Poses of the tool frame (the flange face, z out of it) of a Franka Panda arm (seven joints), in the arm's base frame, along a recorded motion.
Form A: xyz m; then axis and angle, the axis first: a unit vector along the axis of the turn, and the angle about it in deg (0 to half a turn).
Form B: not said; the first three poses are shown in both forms.
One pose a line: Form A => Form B
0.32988 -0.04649 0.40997 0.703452 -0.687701 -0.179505 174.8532 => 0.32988 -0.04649 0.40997; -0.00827 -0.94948 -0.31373; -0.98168 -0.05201 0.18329; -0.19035 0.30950 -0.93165
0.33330 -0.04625 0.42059 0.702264 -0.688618 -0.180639 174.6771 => 0.33330 -0.04625 0.42059; -0.01146 -0.94834 -0.31705; -0.98186 -0.04934 0.18310; -0.18928 0.31339 -0.93057
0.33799 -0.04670 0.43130 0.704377 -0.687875 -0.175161 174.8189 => 0.33799 -0.04670 0.43130; -0.00565 -0.95125 -0.30837; -0.98288 -0.05150 0.17688; -0.18414 0.30409 -0.93468
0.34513 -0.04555 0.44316 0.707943 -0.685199 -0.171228 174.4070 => 0.34513 -0.04555 0.44316; 0.00474 -0.95117 -0.30864; -0.98454 -0.05848 0.16509; -0.17508 0.30309 -0.93674
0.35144 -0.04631 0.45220 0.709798 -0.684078 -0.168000 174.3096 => 0.35144 -0.04631 0.45220; 0.01007 -0.95206 -0.30573; -0.98538 -0.06145 0.15891; -0.17008 0.29966 -0.93876
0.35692 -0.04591 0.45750 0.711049 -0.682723 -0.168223 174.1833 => 0.35692 -0.04591 0.45750; 0.01373 -0.95135 -0.30781; -0.98545 -0.06503 0.15705; -0.16942 0.30117 -0.93840
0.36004 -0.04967 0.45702 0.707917 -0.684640 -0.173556 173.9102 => 0.36004 -0.04967 0.45702; 0.00511 -0.94819 -0.31766; -0.98501 -0.05954 0.16188; -0.17240 0.31208 -0.93428
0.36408 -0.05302 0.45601 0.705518 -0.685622 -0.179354 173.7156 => 0.36408 -0.05302 0.45601; -0.00147 -0.94490 -0.32736; -0.98416 -0.05666 0.16797; -0.17726 0.32243 -0.92985
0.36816 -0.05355 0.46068 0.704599 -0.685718 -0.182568 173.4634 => 0.36816 -0.05355 0.46068; -0.00381 -0.94239 -0.33450; -0.98395 -0.05614 0.16936; -0.17838 0.32978 -0.92705
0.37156 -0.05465 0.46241 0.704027 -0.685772 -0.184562 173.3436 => 0.37156 -0.05465 0.46241; -0.00529 -0.94096 -0.33849; -0.98374 -0.05586 0.17067; -0.17951 0.33389 -0.92536
